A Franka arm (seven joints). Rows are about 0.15 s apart.
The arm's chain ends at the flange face. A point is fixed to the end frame.
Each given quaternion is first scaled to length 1.
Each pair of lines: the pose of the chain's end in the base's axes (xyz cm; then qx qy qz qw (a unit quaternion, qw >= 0)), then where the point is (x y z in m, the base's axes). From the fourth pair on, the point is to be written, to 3 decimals.
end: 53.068, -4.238, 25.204, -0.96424, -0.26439, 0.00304, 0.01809
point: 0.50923 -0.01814 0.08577
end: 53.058, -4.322, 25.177, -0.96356, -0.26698, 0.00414, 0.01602
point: 0.50885 -0.01985 0.08541
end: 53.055, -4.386, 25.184, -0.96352, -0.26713, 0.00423, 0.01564
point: 0.50882 -0.02063 0.08546
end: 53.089, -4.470, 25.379, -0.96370, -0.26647, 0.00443, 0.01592
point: 0.509 -0.021 0.087
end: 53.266, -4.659, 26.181, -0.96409, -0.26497, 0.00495, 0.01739
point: 0.511 -0.023 0.096
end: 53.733, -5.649, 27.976, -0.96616, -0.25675, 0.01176, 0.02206
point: 0.513 -0.031 0.114
